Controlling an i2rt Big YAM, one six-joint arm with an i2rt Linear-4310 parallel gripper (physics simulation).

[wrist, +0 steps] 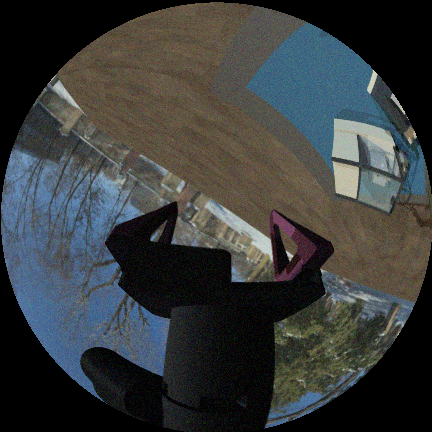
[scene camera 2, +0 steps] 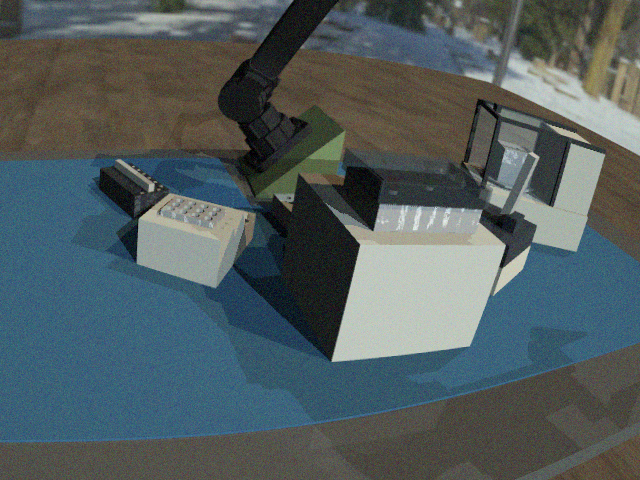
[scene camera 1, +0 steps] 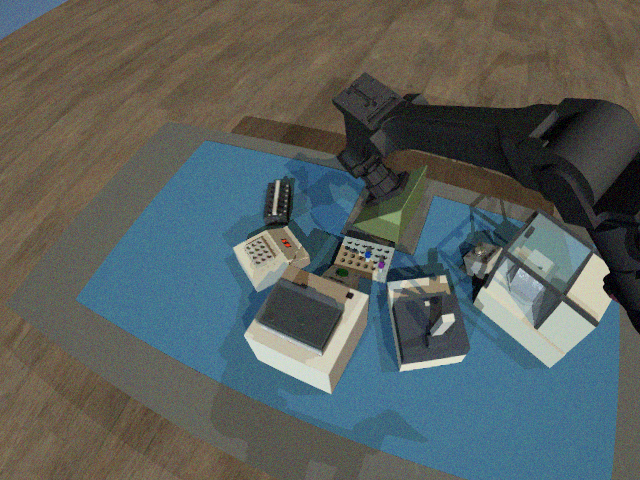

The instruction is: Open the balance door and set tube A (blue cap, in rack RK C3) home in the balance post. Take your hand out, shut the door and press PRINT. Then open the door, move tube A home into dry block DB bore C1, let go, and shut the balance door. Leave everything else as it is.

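Pixels of known places: gripper, between the fingertips: (wrist: 224,209); arm's base, origin of its link: (scene camera 2: 279,146) (scene camera 1: 389,191).
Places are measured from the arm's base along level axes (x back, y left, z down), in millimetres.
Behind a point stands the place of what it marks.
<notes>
Tube A's blue cap (scene camera 1: 368,255) {x -216, y 14, z 0 mm} shows upright in the small tube rack (scene camera 1: 373,271) {x -239, y 36, z 24 mm}; the tube is not visible in scene camera 2. The balance (scene camera 1: 568,324) {x -309, y 468, z -106 mm} (scene camera 2: 583,180) {x -312, y 476, z -88 mm} (wrist: 345,176) {x -249, y 499, z -150 mm} has a glass chamber and stands at the right of the mat. I cannot tell from the frames whether its door is open or shut. The dry block (scene camera 1: 257,274) {x -360, y -203, z -8 mm} (scene camera 2: 178,253) {x -347, y -251, z 23 mm} is a cream box with a grid of bores and a red display, left of the rack. My gripper (wrist: 224,209) {x -503, y 458, z -427 mm} is open and empty, with its fingers wide apart, away from the tube and beyond the balance's side.
A large cream machine (scene camera 1: 348,338) {x -456, y 58, z -71 mm} (scene camera 2: 413,297) {x -534, y -53, z -21 mm} with a dark lid stands in front of the rack. A dark-topped box (scene camera 1: 413,341) {x -401, y 176, z -26 mm} stands between it and the balance. A black strip rack (scene camera 1: 269,206) {x -141, y -291, z 21 mm} (scene camera 2: 117,191) {x -130, y -309, z 32 mm} lies behind the dry block. The green arm mount (scene camera 1: 385,219) {x -115, y 23, z -21 mm} (scene camera 2: 325,149) {x -116, y 32, z -36 mm} stands behind the rack.
</notes>
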